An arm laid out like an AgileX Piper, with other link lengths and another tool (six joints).
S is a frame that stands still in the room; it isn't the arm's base.
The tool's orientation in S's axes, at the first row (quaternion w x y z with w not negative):
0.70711 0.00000 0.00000 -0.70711
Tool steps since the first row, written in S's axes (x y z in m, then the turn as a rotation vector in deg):
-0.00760 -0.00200 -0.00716 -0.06 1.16 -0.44
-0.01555 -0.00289 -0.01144 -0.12 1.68 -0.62
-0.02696 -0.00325 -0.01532 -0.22 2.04 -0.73
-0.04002 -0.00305 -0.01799 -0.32 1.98 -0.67
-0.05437 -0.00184 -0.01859 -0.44 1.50 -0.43
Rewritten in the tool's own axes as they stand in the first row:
0.00200 -0.00760 -0.00716 -1.16 -0.06 -0.44
0.00289 -0.01555 -0.01144 -1.68 -0.12 -0.62
0.00325 -0.02696 -0.01532 -2.04 -0.22 -0.73
0.00305 -0.04002 -0.01799 -1.98 -0.32 -0.67
0.00184 -0.05437 -0.01859 -1.50 -0.44 -0.43

